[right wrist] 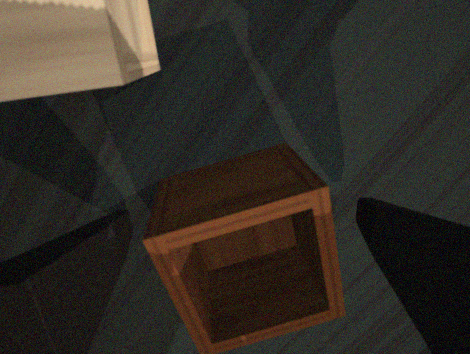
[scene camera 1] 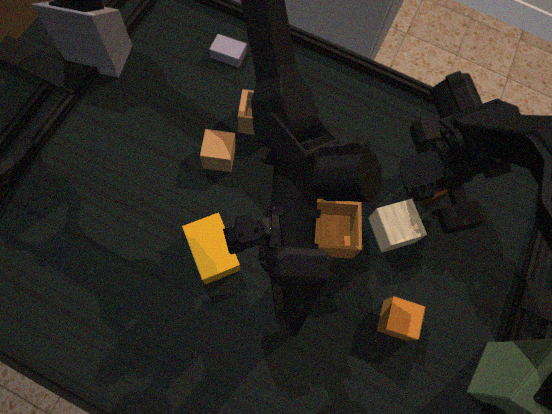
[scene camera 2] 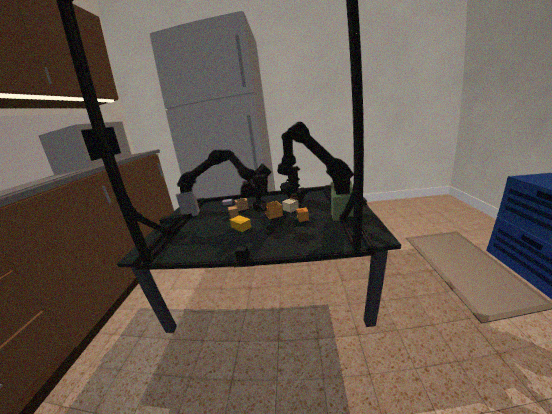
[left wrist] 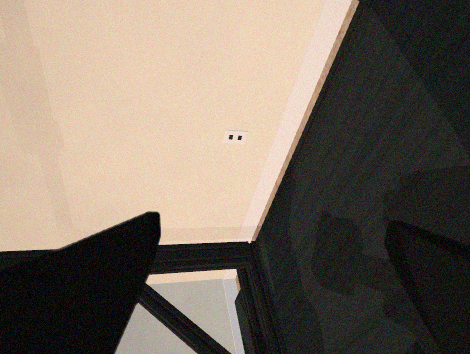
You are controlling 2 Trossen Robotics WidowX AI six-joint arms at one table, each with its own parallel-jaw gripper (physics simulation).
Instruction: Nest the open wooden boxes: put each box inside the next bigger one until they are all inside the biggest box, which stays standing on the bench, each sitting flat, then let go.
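Places are measured from the left arm's base along level axes (x down, y right, z back), in millimetres.
Pixels of known places: left gripper, fingertip midpoint: (scene camera 1: 285, 327) (scene camera 2: 265, 203) (left wrist: 272, 227); right gripper, fingertip midpoint: (right wrist: 244, 215); left arm's base, link origin: (scene camera 1: 77, 6) (scene camera 2: 186, 195); right arm's base, link origin: (scene camera 2: 342, 188).
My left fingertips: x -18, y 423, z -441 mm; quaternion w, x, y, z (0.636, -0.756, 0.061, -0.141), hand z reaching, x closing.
Observation:
For each thing: its top centre in the pictures, then the offset to it from my left fingertips.
- mid-sized open wooden box, top centre: (scene camera 1: 336, 223) (scene camera 2: 272, 204) dx +82, dy -174, dz -52 mm
- small dark brown open box, top centre: (right wrist: 257, 283) (scene camera 1: 436, 181) dx +104, dy -296, dz -209 mm
- tan open box, top centre: (scene camera 1: 260, 105) (scene camera 2: 240, 200) dx +88, dy -356, dz +111 mm
- yellow block, top centre: (scene camera 1: 210, 245) (scene camera 2: 239, 219) dx +98, dy -101, dz +130 mm
- tan cube, top centre: (scene camera 1: 217, 144) (scene camera 2: 232, 207) dx +93, dy -268, dz +163 mm
- white block, top centre: (scene camera 1: 401, 221) (scene camera 2: 290, 200) dx +93, dy -206, dz -155 mm
- orange cube, top centre: (scene camera 1: 405, 317) (scene camera 2: 302, 210) dx +93, dy -59, dz -179 mm
- lilac block, top centre: (scene camera 1: 228, 46) dx +118, dy -487, dz +204 mm
A mid-sized open wooden box (scene camera 1: 338, 227) (scene camera 2: 273, 209) stands upright at the middle of the bench. A small dark brown open box (right wrist: 244, 246) stands upright right under my right gripper (right wrist: 233, 218) (scene camera 1: 430, 190) (scene camera 2: 292, 188), which is open, with a finger on either side above the box's rim. A tan open box (scene camera 1: 246, 111) is partly hidden by the left arm. My left gripper (scene camera 1: 231, 237) (scene camera 2: 255, 186) is open and empty, lying level beside a yellow block (scene camera 1: 210, 246).
Solid blocks lie around: a tan cube (scene camera 1: 218, 149), a white block (scene camera 1: 397, 225) (right wrist: 100, 46), an orange cube (scene camera 1: 402, 318), a lilac block (scene camera 1: 227, 50) and a grey block (scene camera 1: 98, 39). The left wrist view shows the wall and the bench edge (left wrist: 255, 260).

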